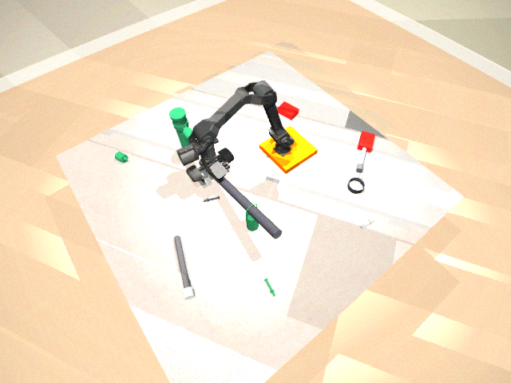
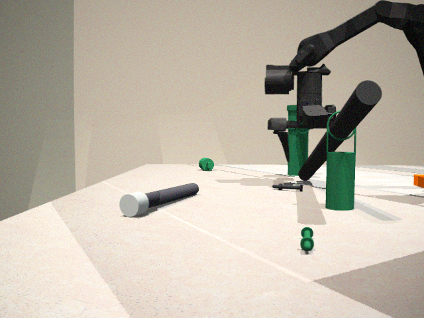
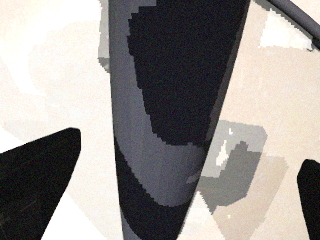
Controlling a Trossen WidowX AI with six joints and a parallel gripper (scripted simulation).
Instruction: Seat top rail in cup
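Right now my gripper tip is 5 cm short of the black bolt, 5 cm to the right of it and 5 cm above it. Round my gripper tip: silver bolt 30 cm behind, 56 cm to the left, 5 cm below; then short green post 2 cm ahead, 25 cm to the left, 5 cm above; then green bolt 14 cm ahead, 46 cm to the left, 5 cm below.
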